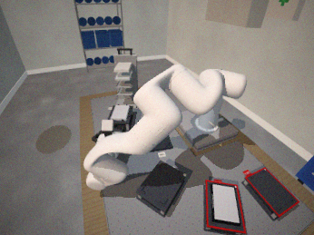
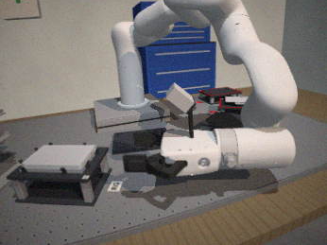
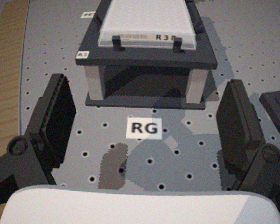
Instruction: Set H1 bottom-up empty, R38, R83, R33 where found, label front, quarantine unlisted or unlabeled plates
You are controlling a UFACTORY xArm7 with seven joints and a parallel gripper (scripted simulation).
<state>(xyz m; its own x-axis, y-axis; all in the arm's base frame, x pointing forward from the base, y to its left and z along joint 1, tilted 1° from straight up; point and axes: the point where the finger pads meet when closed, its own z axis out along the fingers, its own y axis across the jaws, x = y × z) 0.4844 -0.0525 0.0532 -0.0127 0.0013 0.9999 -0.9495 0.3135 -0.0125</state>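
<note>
The white well plate lies 5 cm behind my hand, 15 cm to the right of it and 2 cm below it. The rest, counted from my hand: deck label H1: 30 cm to the right, 8 cm below; then raised regrip nest RG: 5 cm behind, 15 cm to the right, 3 cm below; then RG label: 1 cm behind, 5 cm to the right, 8 cm below.
</note>
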